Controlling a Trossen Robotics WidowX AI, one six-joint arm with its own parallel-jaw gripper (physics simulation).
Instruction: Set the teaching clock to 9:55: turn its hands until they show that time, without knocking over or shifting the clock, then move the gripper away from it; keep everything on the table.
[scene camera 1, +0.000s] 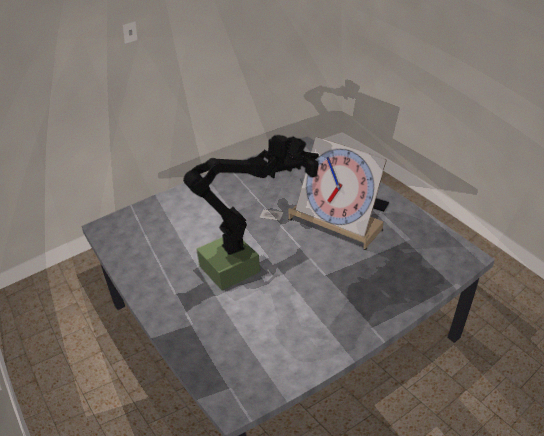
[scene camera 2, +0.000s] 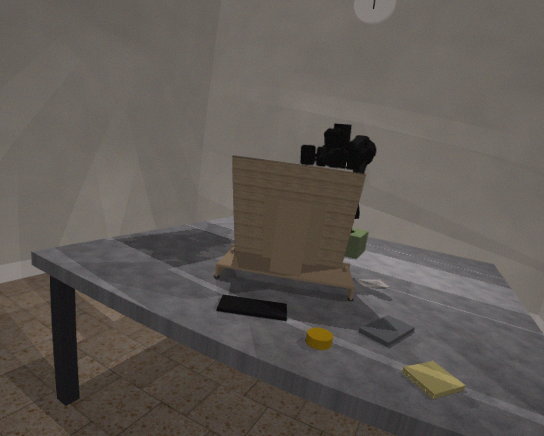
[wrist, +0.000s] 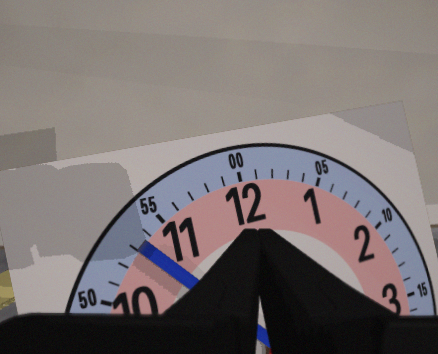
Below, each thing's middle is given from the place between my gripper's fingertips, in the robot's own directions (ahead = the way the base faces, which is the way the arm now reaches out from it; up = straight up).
Scene:
The long blue hand (wrist: 147, 249) lies 120 mm below my hand, 90 mm ahead of it and 30 mm to the left of it. Round my hand: grey tile (scene camera 2: 387, 330) (340 mm below, 310 mm to the left, 170 mm ahead); teaching clock (scene camera 2: 252, 178) (170 mm below, 90 mm ahead, 10 mm to the right); black slab (scene camera 2: 230, 304) (340 mm below, 300 mm ahead, 40 mm to the left).

